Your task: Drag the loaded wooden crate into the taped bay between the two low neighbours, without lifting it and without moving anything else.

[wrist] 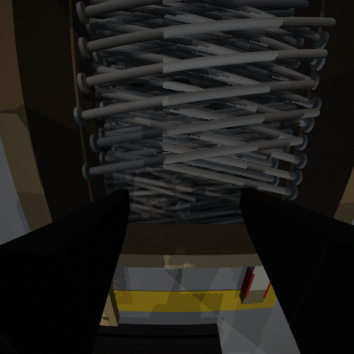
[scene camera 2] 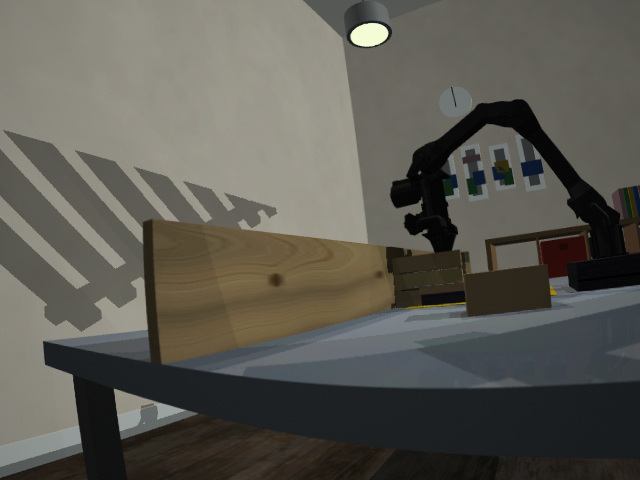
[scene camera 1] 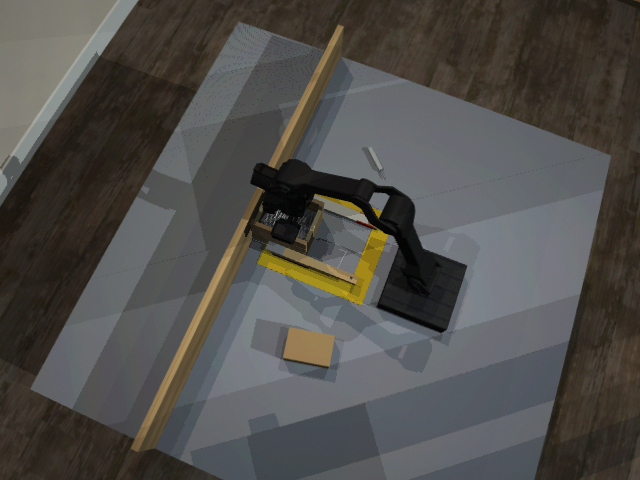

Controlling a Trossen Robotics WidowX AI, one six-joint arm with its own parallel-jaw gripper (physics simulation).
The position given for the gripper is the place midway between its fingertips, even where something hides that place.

Note:
The gripper (scene camera 2: 444, 263) is open and touches a wooden crate (scene camera 2: 404, 267). A low wooden strip (scene camera 1: 277, 250), a red-and-white block (wrist: 255, 284) and a wooden block (scene camera 2: 525, 288) rest on the table. Further things: a long wooden wall (scene camera 2: 208, 289).
The wooden block shows as well in scene camera 1 (scene camera 1: 306, 347). The low wooden strip is seen too in scene camera 2 (scene camera 2: 448, 293). The gripper shows as well in the wrist view (wrist: 185, 197) and in scene camera 1 (scene camera 1: 296, 220). The wrist view misses the wooden block: it is out of frame. Scene camera 2 does not show the red-and-white block, which is hidden by the wooden block.

